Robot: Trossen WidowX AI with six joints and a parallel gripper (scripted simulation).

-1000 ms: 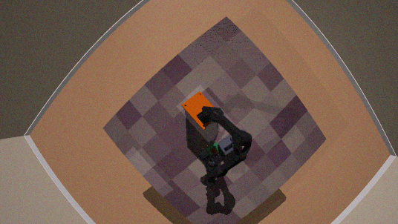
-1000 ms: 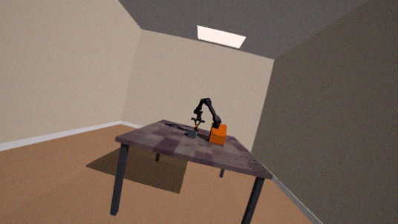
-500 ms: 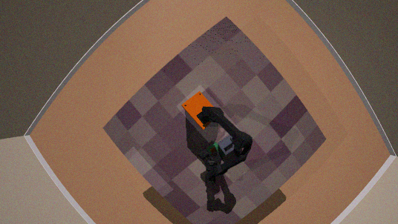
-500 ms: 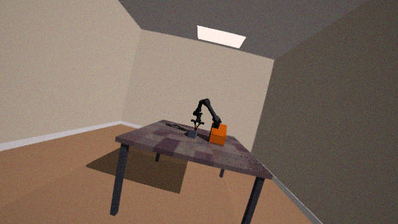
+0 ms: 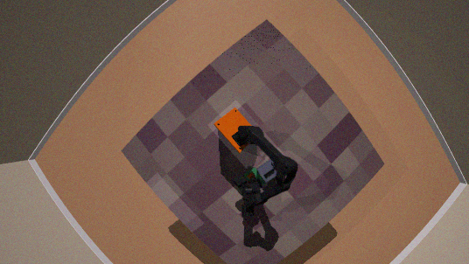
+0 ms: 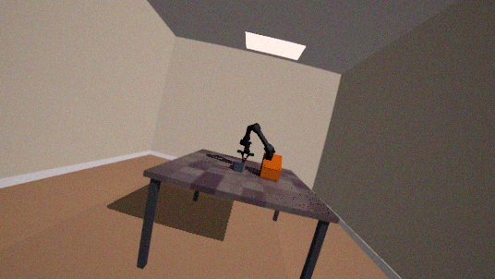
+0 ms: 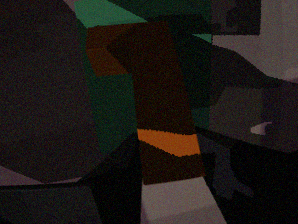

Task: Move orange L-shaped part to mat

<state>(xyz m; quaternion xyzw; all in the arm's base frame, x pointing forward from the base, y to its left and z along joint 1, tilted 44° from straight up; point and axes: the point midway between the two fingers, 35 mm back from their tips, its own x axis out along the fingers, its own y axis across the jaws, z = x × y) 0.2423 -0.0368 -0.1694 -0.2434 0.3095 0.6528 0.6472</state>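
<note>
My gripper tip is now 3 cm to the right of the orange L-shaped part, 3 cm above it and 1 cm past it. Also, from my gripper tip: green mat: 9 cm below, 2 cm to the left.
</note>
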